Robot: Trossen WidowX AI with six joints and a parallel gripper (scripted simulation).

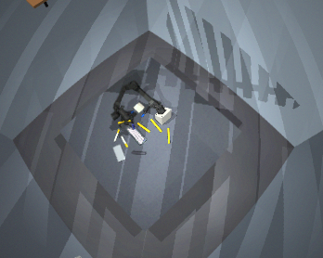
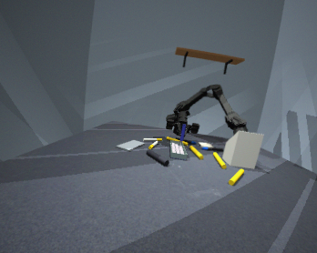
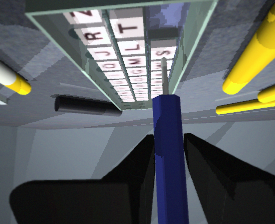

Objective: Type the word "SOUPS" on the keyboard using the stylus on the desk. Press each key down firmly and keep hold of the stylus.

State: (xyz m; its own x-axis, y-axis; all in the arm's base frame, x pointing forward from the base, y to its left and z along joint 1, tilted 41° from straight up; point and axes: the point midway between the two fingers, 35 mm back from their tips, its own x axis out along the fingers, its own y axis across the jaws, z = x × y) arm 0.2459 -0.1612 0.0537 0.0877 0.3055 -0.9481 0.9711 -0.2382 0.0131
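My gripper tip is now 70 mm past the yellow stick, 60 mm above it and 50 mm to the right of it. Also, from my gripper tip: blue stylus (10 mm below); grey stylus tip (50 mm below); dark cylinder (170 mm to the left, 150 mm ahead, 60 mm below).
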